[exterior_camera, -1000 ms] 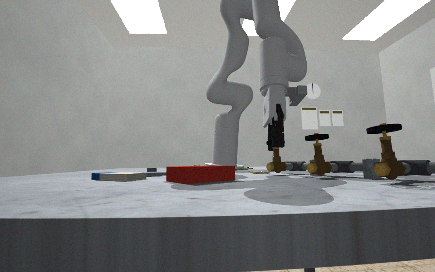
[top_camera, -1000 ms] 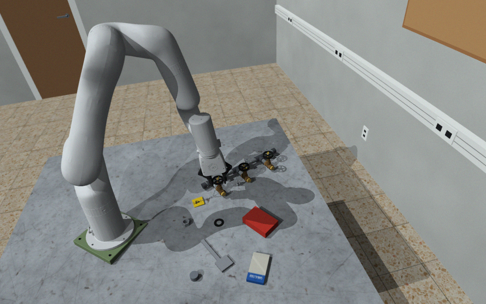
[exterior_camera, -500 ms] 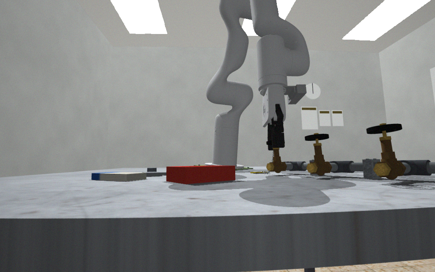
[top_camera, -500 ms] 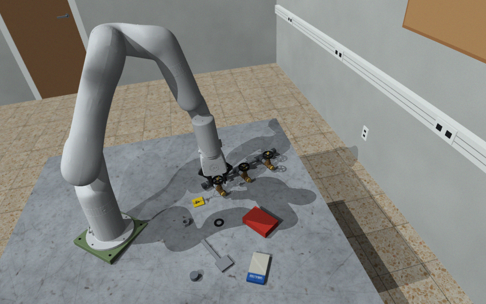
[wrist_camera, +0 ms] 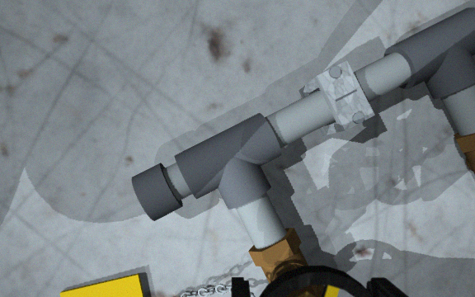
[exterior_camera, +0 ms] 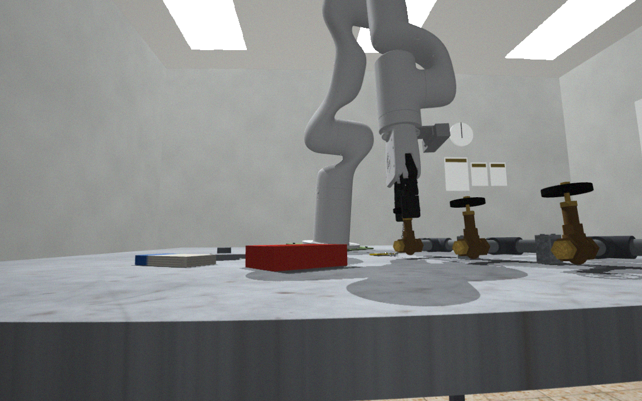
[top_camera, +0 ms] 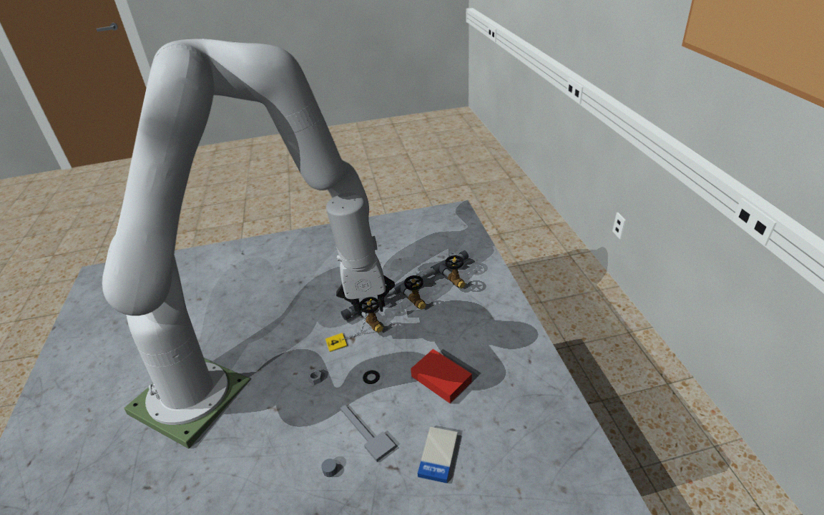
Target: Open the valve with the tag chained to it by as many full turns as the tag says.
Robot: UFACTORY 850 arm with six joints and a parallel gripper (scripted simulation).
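The yellow tag lies 9 cm below my hand, 9 cm behind it and 2 cm to the right of it. From my hand the other things lie so: black washer 16 cm to the right, 9 cm below, 4 cm behind; red block 21 cm to the right, 13 cm ahead, 8 cm below; grey nut 17 cm behind, 12 cm to the right, 8 cm below.
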